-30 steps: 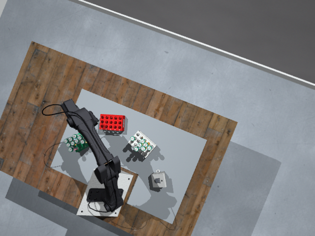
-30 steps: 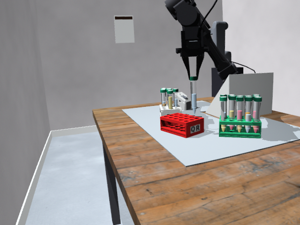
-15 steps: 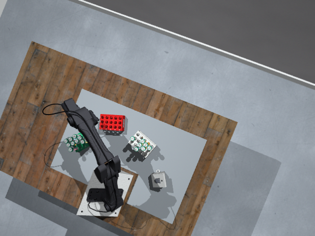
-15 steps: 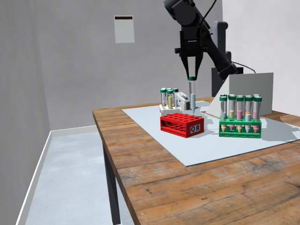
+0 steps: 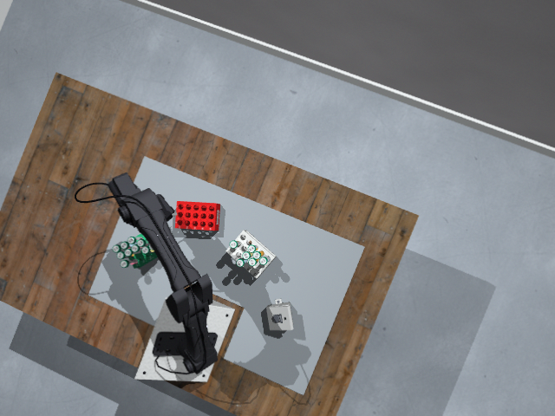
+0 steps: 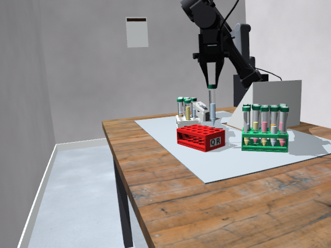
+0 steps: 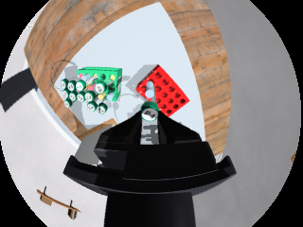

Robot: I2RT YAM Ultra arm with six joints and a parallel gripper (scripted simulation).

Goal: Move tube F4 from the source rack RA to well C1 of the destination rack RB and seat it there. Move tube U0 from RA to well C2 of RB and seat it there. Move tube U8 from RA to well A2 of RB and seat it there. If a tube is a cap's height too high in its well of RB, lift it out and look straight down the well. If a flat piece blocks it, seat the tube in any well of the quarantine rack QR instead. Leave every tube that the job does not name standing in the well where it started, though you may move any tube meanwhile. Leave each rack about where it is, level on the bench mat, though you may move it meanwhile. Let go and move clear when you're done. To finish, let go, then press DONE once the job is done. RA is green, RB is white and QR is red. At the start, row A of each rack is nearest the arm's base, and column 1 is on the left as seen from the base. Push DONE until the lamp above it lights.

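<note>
Right now my hand is 6 cm above the tube, 1 cm to the right of it and 1 cm short of it. From my hand the other things lie so: red rack QR: 16 cm below, 5 cm to the right, 2 cm ahead; then tube with yellow filling: 20 cm to the right, 12 cm below, 2 cm behind; then white rack RB: 24 cm to the right, 16 cm below, 5 cm behind.
</note>
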